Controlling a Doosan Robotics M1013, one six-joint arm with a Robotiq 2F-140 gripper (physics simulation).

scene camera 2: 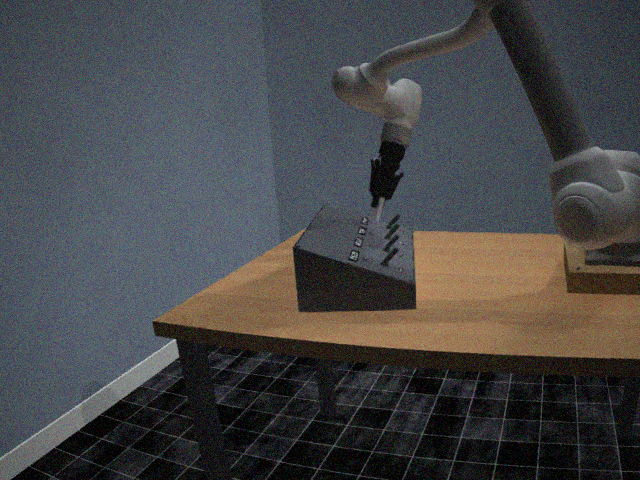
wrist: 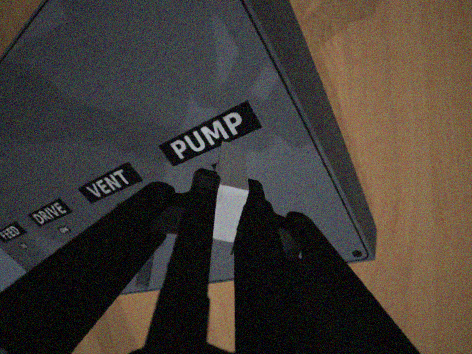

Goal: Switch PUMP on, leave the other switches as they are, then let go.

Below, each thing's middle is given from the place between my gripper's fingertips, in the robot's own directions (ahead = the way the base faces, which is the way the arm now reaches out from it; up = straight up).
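The dark sloped switch box point(scene camera 2: 339, 267) is 190 mm to the left of my hand, and it's also 30 mm behind my hand and 30 mm below it.
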